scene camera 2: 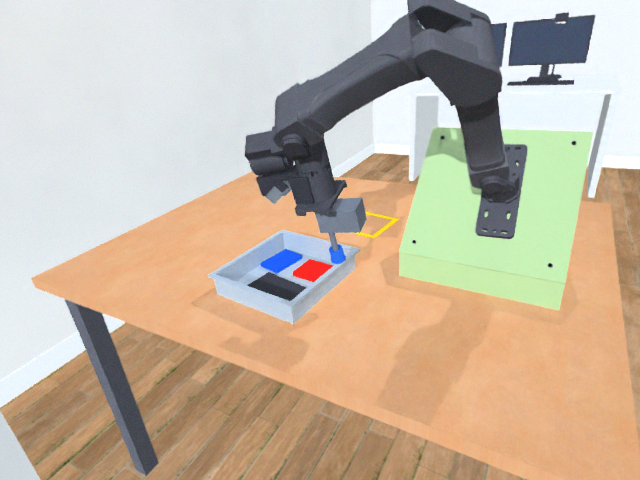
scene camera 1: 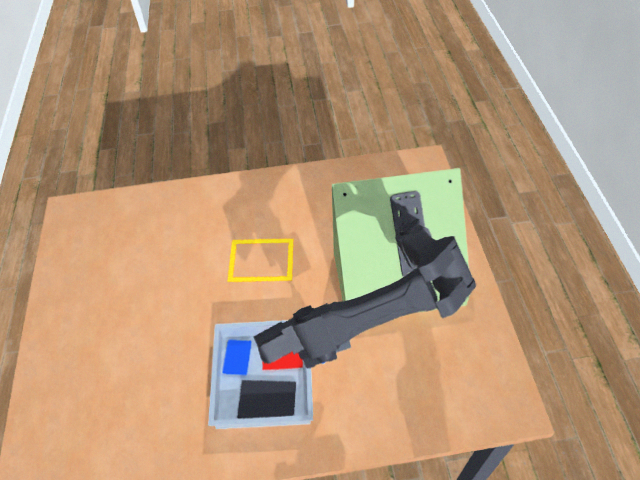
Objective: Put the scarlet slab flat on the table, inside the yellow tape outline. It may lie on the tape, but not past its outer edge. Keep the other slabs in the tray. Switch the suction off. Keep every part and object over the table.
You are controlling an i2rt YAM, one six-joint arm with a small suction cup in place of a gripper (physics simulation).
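Places are measured from the arm's base along level axes (x right, y ahead, z up), in centimetres.
Where they show: hand at its tool point: (scene camera 2: 338, 259); arm's base at its link origin: (scene camera 2: 501, 190) (scene camera 1: 410, 234).
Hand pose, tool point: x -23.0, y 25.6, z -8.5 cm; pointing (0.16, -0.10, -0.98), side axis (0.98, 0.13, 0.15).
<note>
Things, the pixels of their top centre, and the offset from my tool point. "spot": a spot on its surface instead.
- scarlet slab at its top centre: (scene camera 2: 317, 270) (scene camera 1: 282, 354) dx +6.2, dy +8.6, dz -7.9 cm
- grey tray at its top centre: (scene camera 2: 285, 261) (scene camera 1: 261, 369) dx +1.6, dy +13.7, dz -4.1 cm
- blue slab at its top centre: (scene camera 2: 281, 258) (scene camera 1: 237, 356) dx +7.8, dy +19.3, dz -7.9 cm
- black slab at its top centre: (scene camera 2: 274, 289) (scene camera 1: 267, 398) dx -4.1, dy +13.5, dz -7.8 cm
- yellow tape outline at a spot on its surface: (scene camera 1: 260, 279) spot: dx +29.1, dy +11.5, dz -9.0 cm
The scarlet slab (scene camera 1: 283, 362) (scene camera 2: 312, 270) lies flat in the grey tray (scene camera 1: 212, 377) (scene camera 2: 253, 303); the arm covers part of it in scene camera 1. A blue slab (scene camera 1: 237, 357) (scene camera 2: 281, 260) and a black slab (scene camera 1: 266, 398) (scene camera 2: 276, 286) lie in the same tray. The yellow tape outline (scene camera 1: 260, 279) (scene camera 2: 385, 228) is on the table behind the tray, with no slab in it; the arm hides part of it in scene camera 2. My gripper's blue suction cup (scene camera 2: 337, 254) points down near the tray's right wall, beside the scarlet slab, and carries nothing. Its exact height is unclear.
The arm stands on a sloped green base block (scene camera 1: 361, 242) (scene camera 2: 480, 273) to the right of the tray and the outline. The tray's raised walls surround the slabs. A desk with monitors (scene camera 2: 551, 41) stands beyond the table.
</note>
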